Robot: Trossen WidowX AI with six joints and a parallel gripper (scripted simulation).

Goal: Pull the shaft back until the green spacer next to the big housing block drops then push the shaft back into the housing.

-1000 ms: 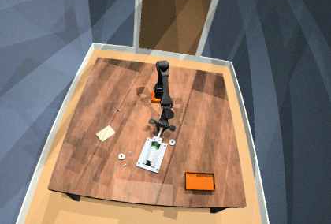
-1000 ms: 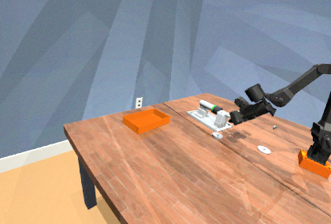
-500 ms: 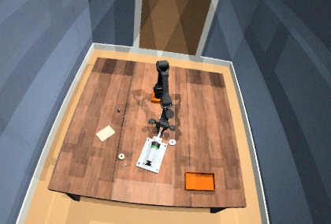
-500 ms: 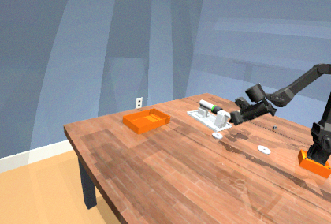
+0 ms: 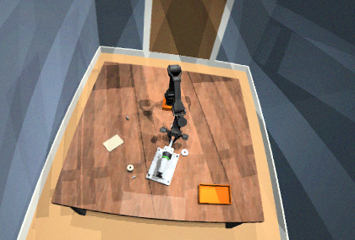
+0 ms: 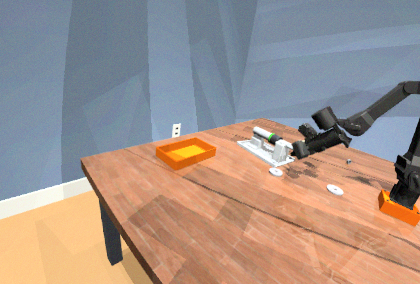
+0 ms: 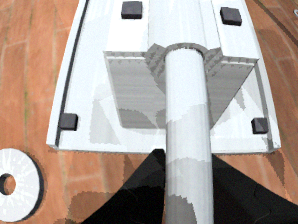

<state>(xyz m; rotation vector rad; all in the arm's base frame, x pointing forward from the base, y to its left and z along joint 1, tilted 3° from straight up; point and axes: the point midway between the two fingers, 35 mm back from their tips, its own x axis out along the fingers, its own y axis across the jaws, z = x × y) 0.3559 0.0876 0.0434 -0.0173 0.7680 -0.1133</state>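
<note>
Now: the grey shaft 6 cm ahead of my gripper tip, 2 cm above it and 1 cm to the right of it. From my gripper tip the other things lie so: green spacer: 11 cm ahead, 2 cm above, 1 cm to the right; grey washer: 10 cm to the left, 5 cm below; small part: 25 cm ahead, 17 cm to the right, 5 cm below.
</note>
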